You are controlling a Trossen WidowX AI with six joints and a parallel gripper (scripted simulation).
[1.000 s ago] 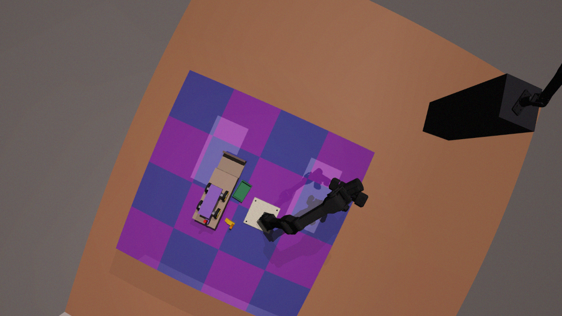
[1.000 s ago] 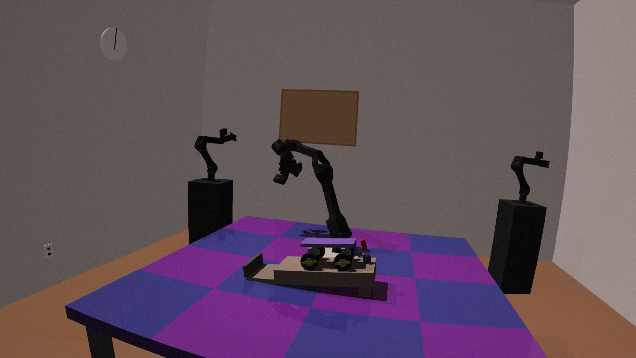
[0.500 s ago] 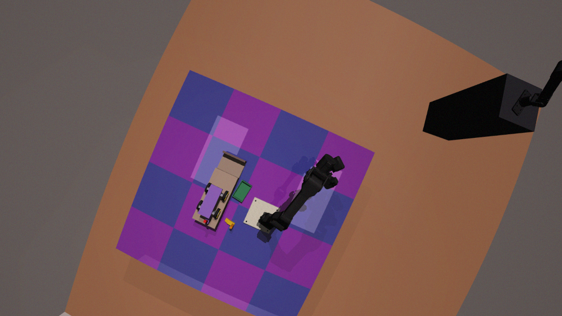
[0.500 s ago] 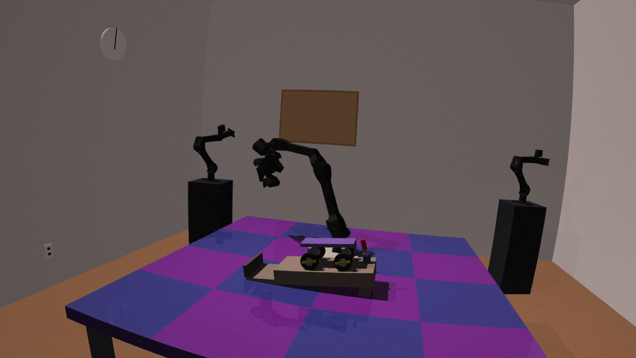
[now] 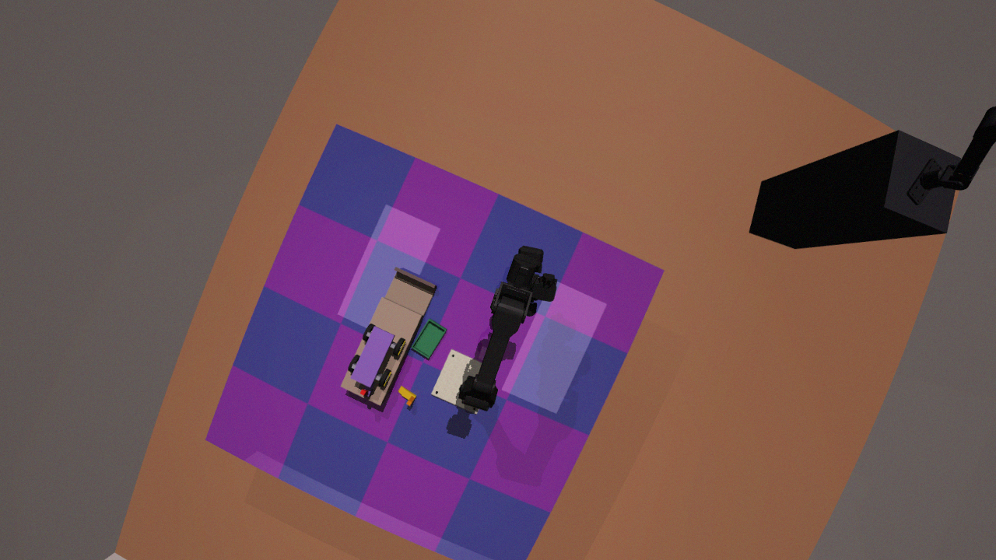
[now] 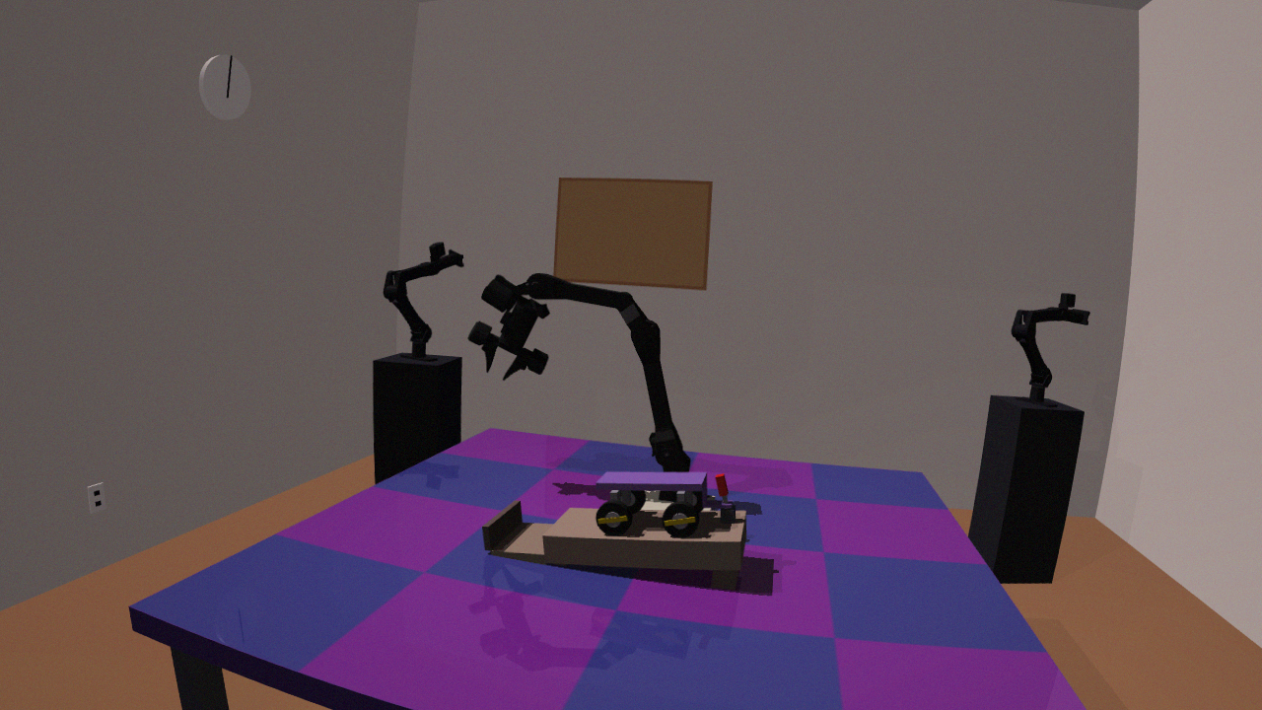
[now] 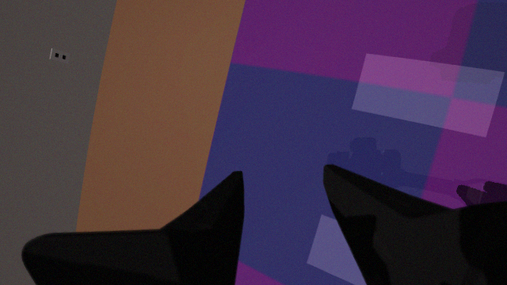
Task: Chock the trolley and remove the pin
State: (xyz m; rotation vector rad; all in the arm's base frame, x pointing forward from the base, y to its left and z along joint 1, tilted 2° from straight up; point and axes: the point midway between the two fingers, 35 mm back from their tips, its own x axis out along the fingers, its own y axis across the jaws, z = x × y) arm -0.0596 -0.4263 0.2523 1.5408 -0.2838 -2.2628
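Now: gripper tip 53 cm to the right of the yellow chock, 29 cm short of it and 22 cm above it. Also, from my gripper tip: trolley 41 cm ahead, 40 cm to the left, 13 cm below; then raised lip 37 cm ahead, 21 cm below, 13 cm to the left; then green tray 32 cm to the left, 27 cm ahead, 25 cm below.
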